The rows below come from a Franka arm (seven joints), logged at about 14 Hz.
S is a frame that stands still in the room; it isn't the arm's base.
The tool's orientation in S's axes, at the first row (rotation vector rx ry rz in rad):
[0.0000, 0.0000, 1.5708]
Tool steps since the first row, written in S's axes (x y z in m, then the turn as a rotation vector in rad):
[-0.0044, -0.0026, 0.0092, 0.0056, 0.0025, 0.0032]
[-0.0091, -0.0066, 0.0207, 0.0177, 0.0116, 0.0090]
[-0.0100, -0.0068, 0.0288, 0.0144, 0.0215, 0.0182]
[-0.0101, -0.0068, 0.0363, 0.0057, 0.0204, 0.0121]
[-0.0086, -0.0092, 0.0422, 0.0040, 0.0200, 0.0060]
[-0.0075, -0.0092, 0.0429, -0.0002, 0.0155, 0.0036]
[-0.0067, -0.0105, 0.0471, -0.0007, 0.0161, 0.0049]
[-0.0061, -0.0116, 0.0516, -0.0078, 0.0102, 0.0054]
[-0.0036, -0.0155, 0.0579, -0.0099, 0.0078, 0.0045]
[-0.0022, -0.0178, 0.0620, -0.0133, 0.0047, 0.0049]
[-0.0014, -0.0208, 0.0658, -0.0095, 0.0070, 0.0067]
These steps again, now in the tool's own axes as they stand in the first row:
[-0.0026, 0.0044, 0.0092, 0.0025, -0.0056, 0.0032]
[-0.0066, 0.0091, 0.0207, 0.0116, -0.0177, 0.0090]
[-0.0068, 0.0100, 0.0288, 0.0215, -0.0144, 0.0182]
[-0.0068, 0.0101, 0.0363, 0.0204, -0.0057, 0.0121]
[-0.0092, 0.0086, 0.0422, 0.0200, -0.0040, 0.0060]
[-0.0092, 0.0075, 0.0429, 0.0155, 0.0002, 0.0036]
[-0.0105, 0.0067, 0.0471, 0.0161, 0.0007, 0.0049]
[-0.0116, 0.0061, 0.0516, 0.0102, 0.0078, 0.0054]
[-0.0155, 0.0036, 0.0579, 0.0078, 0.0099, 0.0045]
[-0.0178, 0.0022, 0.0620, 0.0047, 0.0133, 0.0049]
[-0.0208, 0.0014, 0.0658, 0.0070, 0.0095, 0.0067]

